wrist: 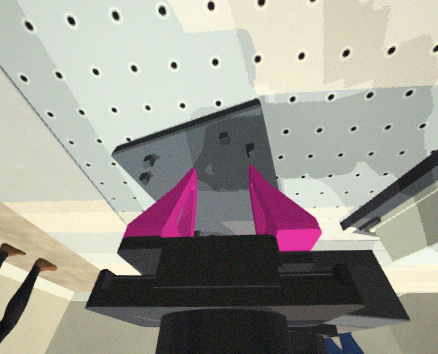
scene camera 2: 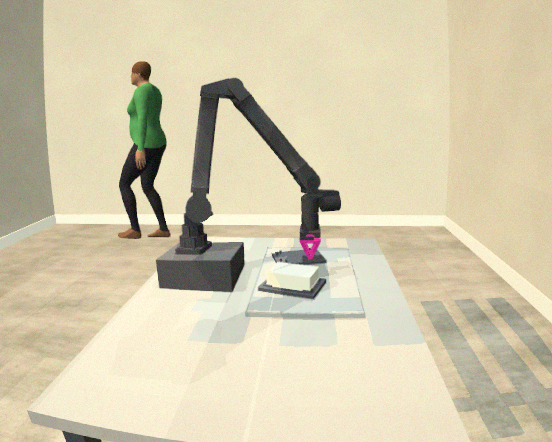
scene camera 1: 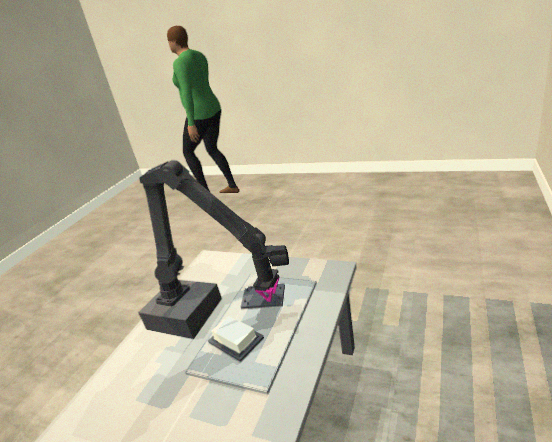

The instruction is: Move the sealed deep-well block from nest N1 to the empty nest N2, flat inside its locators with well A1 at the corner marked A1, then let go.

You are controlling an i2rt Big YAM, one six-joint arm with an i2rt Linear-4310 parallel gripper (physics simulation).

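Frame: origin at the arm's base, x ahead, y left, z up, level; metres.
Seen in the pictures: gripper, fingertip midpoint: [wrist: 222, 172] [scene camera 2: 310, 256] [scene camera 1: 271, 297]; arm's base, link origin: [scene camera 2: 194, 249] [scene camera 1: 173, 295].
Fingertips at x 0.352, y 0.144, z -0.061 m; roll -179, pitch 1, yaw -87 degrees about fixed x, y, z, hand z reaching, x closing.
Observation:
Offsets run from my fingertips to a thing's top centre. Level surfaces: height alone.
The pale, cream-topped block {0.035 m back, 0.225 m right, 0.041 m up} [scene camera 1: 235, 335] [scene camera 2: 292, 276] [wrist: 415, 225] sits in a dark nest {0.036 m back, 0.225 m right, 0.006 m up} [scene camera 1: 241, 355] [scene camera 2: 285, 290] at the near part of the board, and looks level. A second dark nest {0.039 m back, 0.006 m left, 0.010 m up} [scene camera 1: 250, 300] [scene camera 2: 292, 258] [wrist: 170, 146] farther back holds no block; small raised locators show on it in the wrist view. My gripper [scene camera 1: 269, 300] [scene camera 2: 310, 257] [wrist: 222, 172] is part open, its magenta fingers apart with nothing between them. It points down over this empty nest. The nest labels and the A1 marks are not legible.
Both nests stand on a perforated board {0.002 m back, 0.126 m right, 0.012 m down} [scene camera 1: 270, 362] [scene camera 2: 345, 301] [wrist: 150, 85] on the table {0.025 m down} [scene camera 1: 125, 380] [scene camera 2: 300, 385]. The arm's dark base box [scene camera 1: 175, 315] [scene camera 2: 195, 272] stands left of the board. A person in green [scene camera 1: 195, 85] [scene camera 2: 146, 117] is on the floor behind the table.

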